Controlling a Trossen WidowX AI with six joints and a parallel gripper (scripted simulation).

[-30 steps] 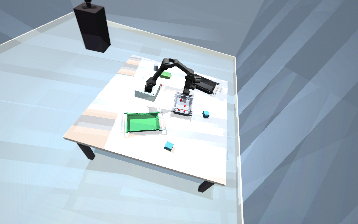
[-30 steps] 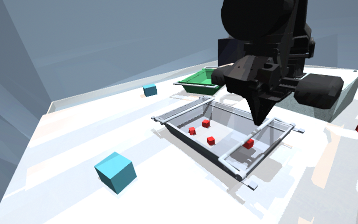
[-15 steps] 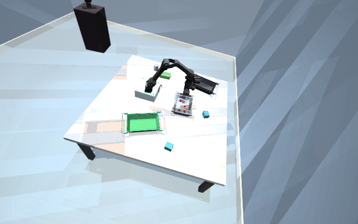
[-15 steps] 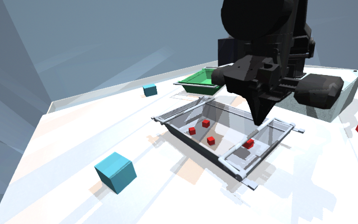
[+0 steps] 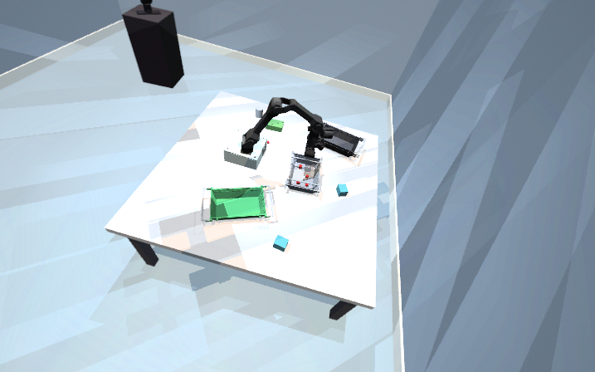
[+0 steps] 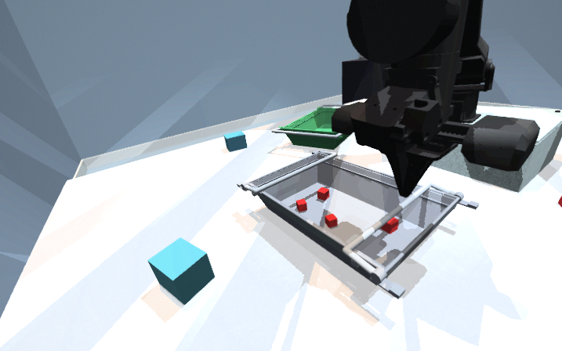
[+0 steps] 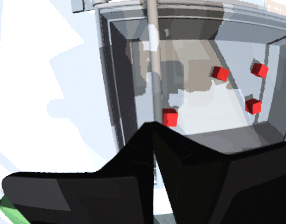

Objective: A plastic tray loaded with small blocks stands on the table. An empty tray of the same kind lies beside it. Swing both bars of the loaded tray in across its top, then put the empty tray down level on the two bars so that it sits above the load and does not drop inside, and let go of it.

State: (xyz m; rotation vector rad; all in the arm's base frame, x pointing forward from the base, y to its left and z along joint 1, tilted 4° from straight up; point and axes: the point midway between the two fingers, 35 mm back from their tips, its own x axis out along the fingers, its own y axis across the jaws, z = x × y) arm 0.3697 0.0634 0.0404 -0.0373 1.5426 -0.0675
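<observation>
The green tray lies 33 cm behind my gripper tip, 41 cm to the right of it and 5 cm below it. Round my gripper tip: green block: 26 cm behind, 32 cm to the left, 7 cm below; red block: 27 cm behind, 14 cm to the left, 8 cm below.
</observation>
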